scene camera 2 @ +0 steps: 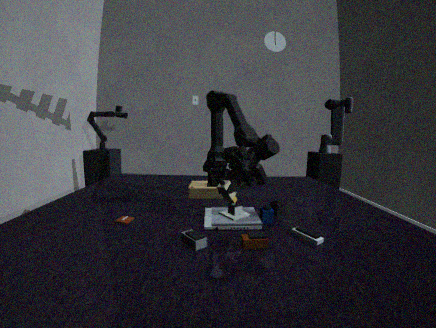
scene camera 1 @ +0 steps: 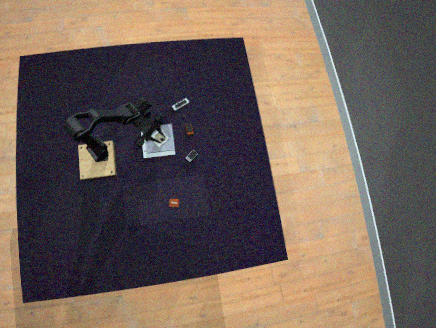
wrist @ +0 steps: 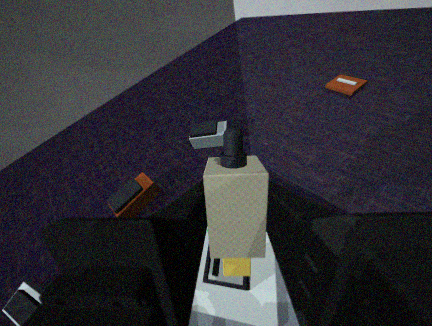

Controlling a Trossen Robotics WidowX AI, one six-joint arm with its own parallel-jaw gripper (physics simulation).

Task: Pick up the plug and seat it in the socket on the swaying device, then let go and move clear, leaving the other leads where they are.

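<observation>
The beige plug [scene camera 1: 160,136] [scene camera 2: 224,185] [wrist: 236,215], with a black cable stub and a yellow tip, is between the fingers of my gripper [wrist: 232,183], which is shut on it. The device [scene camera 1: 160,153] [scene camera 2: 250,224] is a pale flat base with a small tilted white plate [scene camera 2: 242,215] on top. In the wrist view the yellow tip [wrist: 236,266] appears over the black-outlined socket [wrist: 227,286], overlapping its right part. The plug's body hides part of the socket. In scene camera 2 the plug is tilted above the plate. Whether the tip touches the socket cannot be told.
A grey-black block [scene camera 1: 191,156] [scene camera 2: 194,239] [wrist: 207,135], an orange-black block [scene camera 1: 189,130] [scene camera 2: 255,242] [wrist: 132,196] and a white-black bar [scene camera 1: 180,104] [scene camera 2: 308,235] lie near the device. A blue item [scene camera 2: 267,216] stands beside it. An orange tile [scene camera 1: 173,202] [scene camera 2: 124,219] [wrist: 346,85] lies farther off.
</observation>
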